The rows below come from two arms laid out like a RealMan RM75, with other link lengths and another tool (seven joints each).
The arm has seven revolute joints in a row. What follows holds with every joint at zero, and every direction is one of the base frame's. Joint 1 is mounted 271.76 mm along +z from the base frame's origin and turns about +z. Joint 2 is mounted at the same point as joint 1 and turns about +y. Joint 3 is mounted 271.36 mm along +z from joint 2 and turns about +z. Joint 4 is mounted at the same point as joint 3 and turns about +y. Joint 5 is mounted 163.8 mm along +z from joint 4 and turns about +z. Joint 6 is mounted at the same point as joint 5 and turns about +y. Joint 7 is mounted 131.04 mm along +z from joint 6 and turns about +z. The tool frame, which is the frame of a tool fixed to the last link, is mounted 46 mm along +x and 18 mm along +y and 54 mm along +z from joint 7; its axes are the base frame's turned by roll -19.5, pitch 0 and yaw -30.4 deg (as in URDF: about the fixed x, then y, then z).
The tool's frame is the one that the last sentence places.
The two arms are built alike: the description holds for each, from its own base.
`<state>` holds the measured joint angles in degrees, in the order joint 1, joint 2, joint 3, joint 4, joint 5, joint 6, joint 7, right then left.
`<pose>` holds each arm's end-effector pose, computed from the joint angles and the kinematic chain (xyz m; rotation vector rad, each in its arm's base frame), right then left.
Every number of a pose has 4 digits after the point. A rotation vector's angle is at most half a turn.
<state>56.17 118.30 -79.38 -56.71 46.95 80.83 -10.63 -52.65 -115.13 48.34 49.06 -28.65 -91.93 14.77</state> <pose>0.1213 0.3242 -0.0607 2.8957 -0.6748 0.1459 -0.1777 0.4217 0.0067 -1.7915 -2.4444 -0.3472</pose>
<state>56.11 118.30 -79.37 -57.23 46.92 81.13 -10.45 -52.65 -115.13 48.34 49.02 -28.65 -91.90 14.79</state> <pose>0.1204 0.3239 -0.0600 2.8966 -0.6711 0.1454 -0.1778 0.4217 0.0066 -1.7916 -2.4444 -0.3471</pose>
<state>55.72 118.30 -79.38 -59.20 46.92 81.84 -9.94 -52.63 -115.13 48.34 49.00 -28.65 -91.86 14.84</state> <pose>0.1173 0.3232 -0.0576 2.9050 -0.6549 0.1371 -0.1779 0.4217 0.0066 -1.7920 -2.4439 -0.3473</pose>
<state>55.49 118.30 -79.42 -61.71 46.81 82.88 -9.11 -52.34 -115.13 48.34 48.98 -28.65 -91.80 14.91</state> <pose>0.1125 0.3224 -0.0545 2.9156 -0.6323 0.1312 -0.1801 0.4209 0.0066 -1.7868 -2.4466 -0.3473</pose>
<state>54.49 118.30 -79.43 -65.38 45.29 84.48 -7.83 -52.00 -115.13 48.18 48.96 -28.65 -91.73 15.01</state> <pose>0.1132 0.3216 -0.0489 2.9396 -0.6228 0.1498 -0.1825 0.4202 0.0069 -1.7796 -2.4509 -0.3509</pose>
